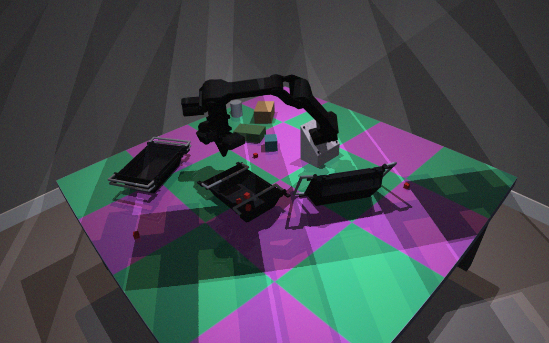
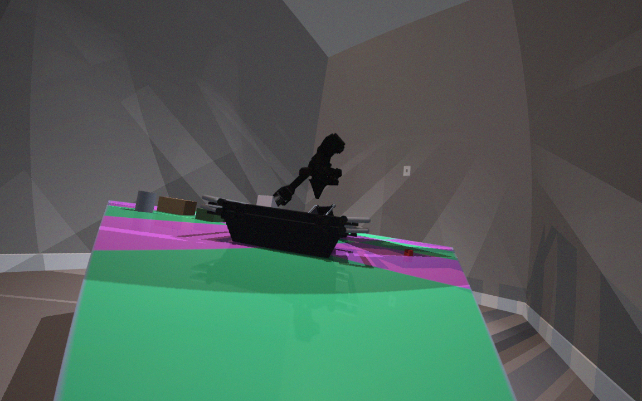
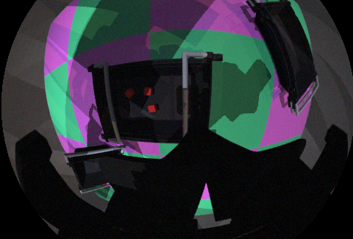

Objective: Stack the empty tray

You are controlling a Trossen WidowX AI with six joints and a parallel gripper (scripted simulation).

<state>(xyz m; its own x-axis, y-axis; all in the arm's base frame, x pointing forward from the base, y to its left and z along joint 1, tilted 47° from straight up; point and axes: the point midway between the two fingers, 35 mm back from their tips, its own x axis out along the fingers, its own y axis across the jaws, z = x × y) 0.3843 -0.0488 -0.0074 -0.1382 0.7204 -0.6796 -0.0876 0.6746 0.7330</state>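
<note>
My gripper tip is 280 mm to the right of the black tray, 270 mm past it and 70 mm above it. From my gripper tip the other things lie so: teal cube (290 mm behind, 150 mm to the right, 120 mm below); tan box (430 mm behind, 390 mm to the right, 110 mm below); olive block (280 mm to the right, 270 mm behind, 120 mm below).
</note>
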